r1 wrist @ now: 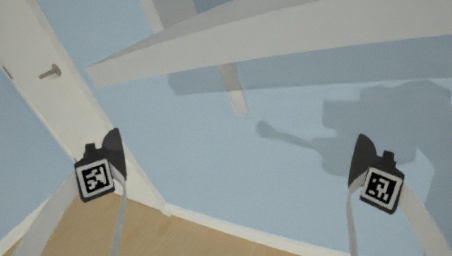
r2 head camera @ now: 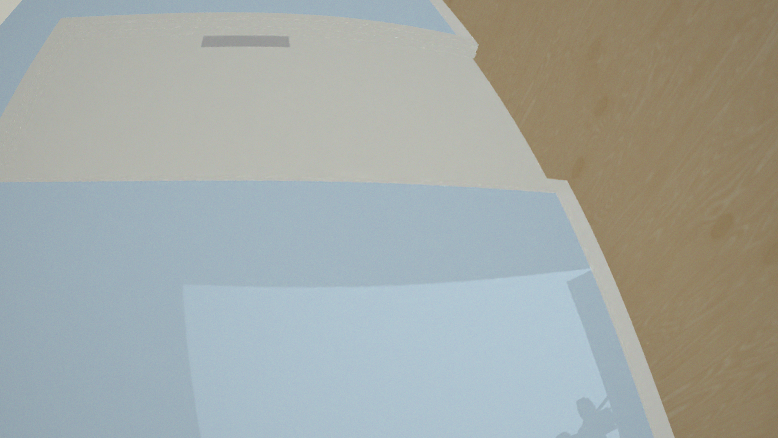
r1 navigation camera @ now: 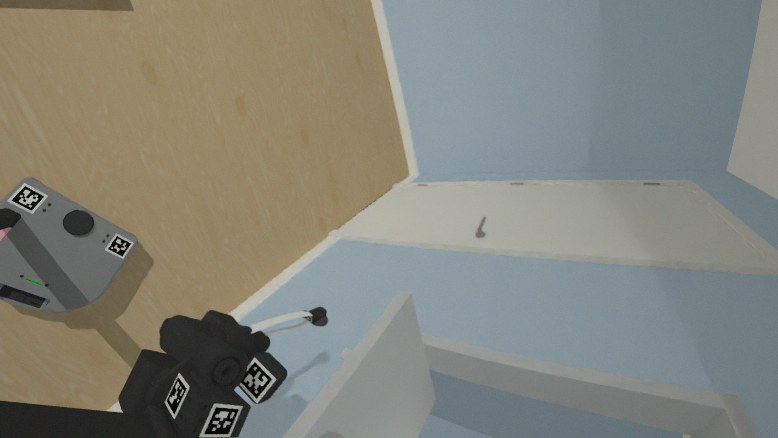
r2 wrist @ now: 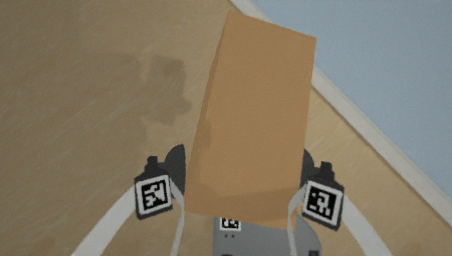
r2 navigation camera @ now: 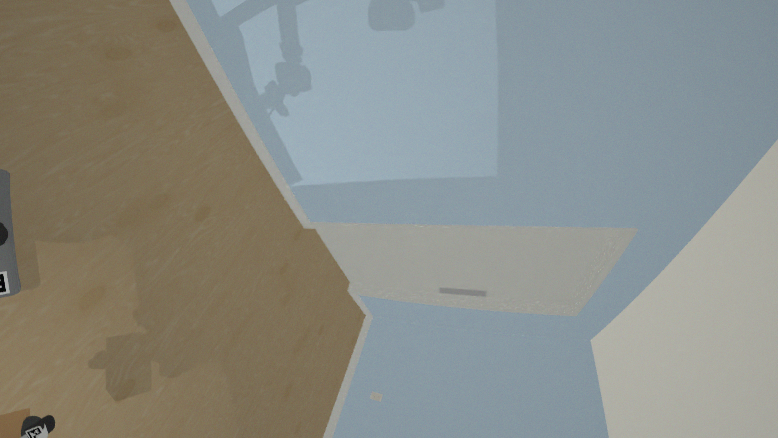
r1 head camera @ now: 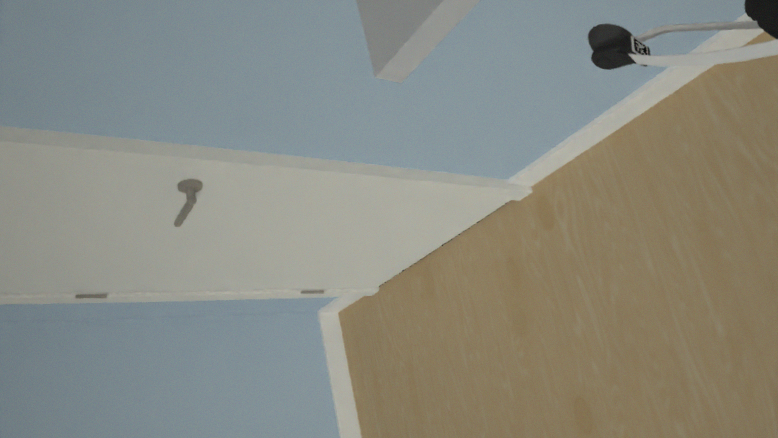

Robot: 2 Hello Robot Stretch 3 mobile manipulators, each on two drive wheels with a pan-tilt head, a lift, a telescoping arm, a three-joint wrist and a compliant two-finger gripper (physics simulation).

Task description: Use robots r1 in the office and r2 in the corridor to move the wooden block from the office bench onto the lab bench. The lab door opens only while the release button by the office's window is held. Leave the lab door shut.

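The wooden block (r2 wrist: 255,110) (r2 navigation camera: 13,423) is held between the two fingertips of r2's gripper (r2 wrist: 243,167), above the corridor floor. In the r2 navigation view one fingertip and a corner of the block show at the bottom left. r1's gripper (r1 wrist: 237,159) (r1 navigation camera: 317,316) (r1 head camera: 612,46) is open and empty, in front of the blue wall below a grey ledge (r1 wrist: 300,42) (r1 navigation camera: 370,380) (r1 head camera: 416,46). A shut white door with a lever handle (r1 head camera: 272,217) (r1 navigation camera: 571,223) stands beyond it; which door it is I cannot tell. Neither bench nor the release button can be made out.
A grey-white frame (r1 navigation camera: 571,369) around an opening adjoins the ledge. r1's base (r1 navigation camera: 89,255) stands on the wood floor near the wall. r2's base (r2 wrist: 265,240) (r2 navigation camera: 8,244) shows at view edges. A pale shut door (r2 head camera: 272,119) (r2 navigation camera: 462,261) is in the corridor wall near a corner.
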